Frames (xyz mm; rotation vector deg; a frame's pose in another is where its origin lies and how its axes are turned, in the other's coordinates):
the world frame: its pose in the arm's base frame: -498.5 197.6 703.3 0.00 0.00 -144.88
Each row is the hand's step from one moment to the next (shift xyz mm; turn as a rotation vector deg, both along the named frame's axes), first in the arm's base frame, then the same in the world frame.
Working: the arm's base frame: its pose in the world frame: -294.1 448.4 -703.3 0.00 0.00 144.88

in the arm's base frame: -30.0 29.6 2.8 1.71 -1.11 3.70
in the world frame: 7.5 -41.5 2.8 -0.76 1.89 3.70
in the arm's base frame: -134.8 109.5 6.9 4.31 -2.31 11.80
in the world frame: 47.3 -167.1 6.9 -2.20 4.37 11.80
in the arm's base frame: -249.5 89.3 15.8 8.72 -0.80 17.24
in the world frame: 152.7 -216.6 15.8 -6.67 5.67 17.24
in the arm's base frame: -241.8 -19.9 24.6 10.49 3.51 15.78
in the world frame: 209.2 -122.8 24.6 -10.60 3.16 15.78
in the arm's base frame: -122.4 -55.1 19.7 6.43 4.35 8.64
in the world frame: 131.8 -25.3 19.7 -7.76 0.14 8.64
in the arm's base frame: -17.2 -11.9 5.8 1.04 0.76 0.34
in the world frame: 20.9 -0.2 5.8 -1.29 -0.02 0.34
